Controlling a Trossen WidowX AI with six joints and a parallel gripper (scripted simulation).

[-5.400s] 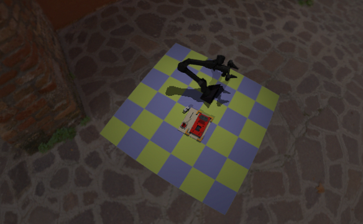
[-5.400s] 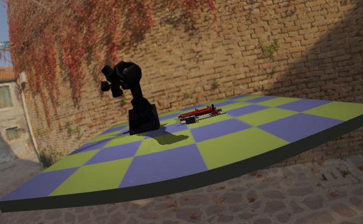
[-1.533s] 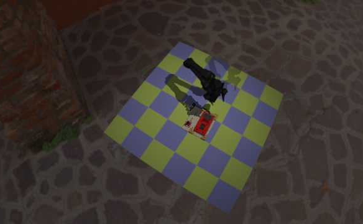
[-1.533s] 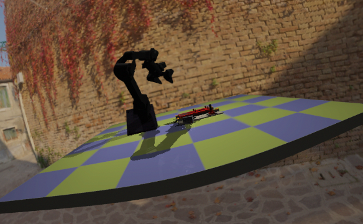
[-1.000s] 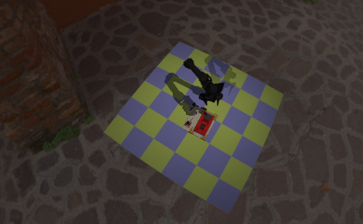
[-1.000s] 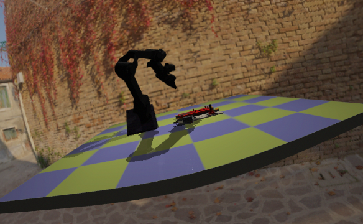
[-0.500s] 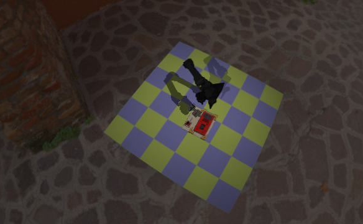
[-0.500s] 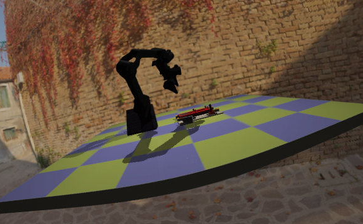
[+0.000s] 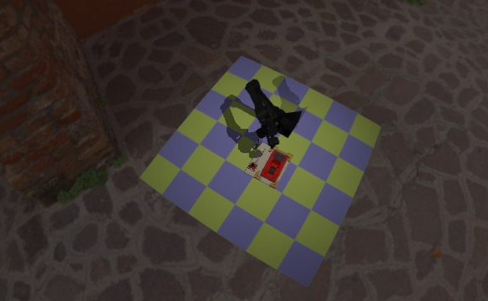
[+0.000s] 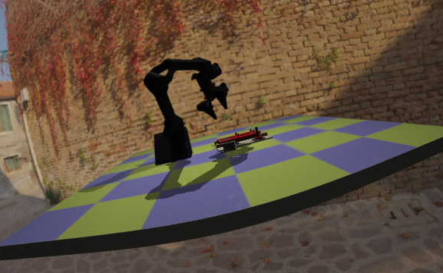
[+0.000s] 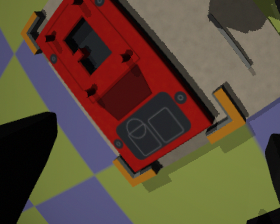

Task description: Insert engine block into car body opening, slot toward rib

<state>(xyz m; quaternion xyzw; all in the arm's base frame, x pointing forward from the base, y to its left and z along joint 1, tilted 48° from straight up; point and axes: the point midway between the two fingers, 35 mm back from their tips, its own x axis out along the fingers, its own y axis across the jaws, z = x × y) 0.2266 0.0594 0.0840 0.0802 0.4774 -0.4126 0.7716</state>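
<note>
Now: the grey ribbed engine block 13 cm below my gripper tip, 9 cm to the right of it and 1 cm behind it. Also, from my gripper tip: beige base plate 14 cm below, 8 cm ahead, 5 cm to the left.
</note>
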